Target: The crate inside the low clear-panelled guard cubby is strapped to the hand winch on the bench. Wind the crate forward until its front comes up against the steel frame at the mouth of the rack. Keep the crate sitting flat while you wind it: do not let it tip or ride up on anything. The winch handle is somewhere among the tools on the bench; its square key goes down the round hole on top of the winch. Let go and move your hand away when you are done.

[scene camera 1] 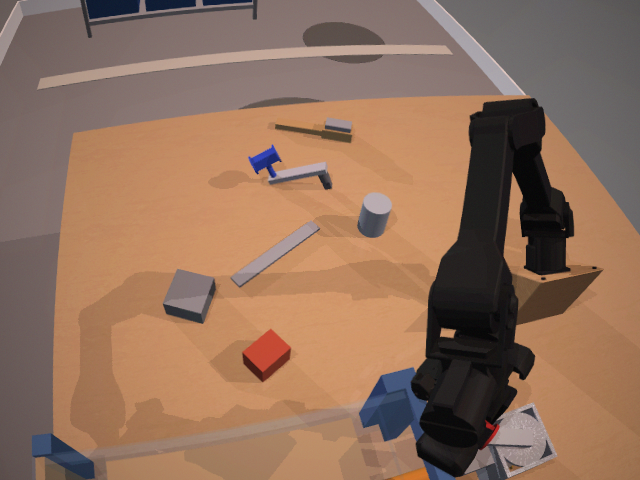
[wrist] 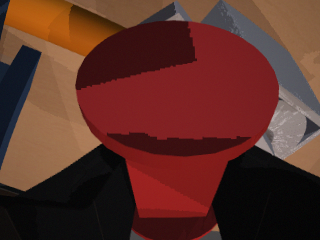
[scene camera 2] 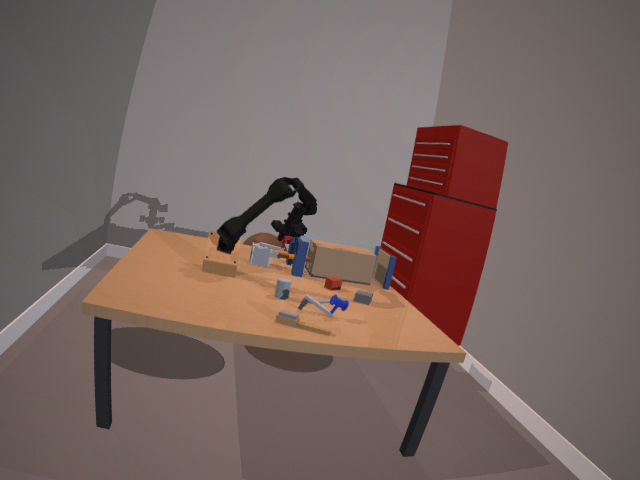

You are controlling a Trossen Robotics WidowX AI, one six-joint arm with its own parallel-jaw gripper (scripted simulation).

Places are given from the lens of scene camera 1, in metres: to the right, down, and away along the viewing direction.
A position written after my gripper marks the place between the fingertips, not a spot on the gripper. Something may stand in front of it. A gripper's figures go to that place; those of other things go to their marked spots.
my gripper (scene camera 1: 478, 436): 0.21, 0.26, 0.56
grey block (scene camera 1: 190, 294): -0.21, 0.09, 0.76
brush (scene camera 1: 334, 129): 0.03, -0.25, 1.07
The marked spots on the grey block and the brush are 0.52 m apart.
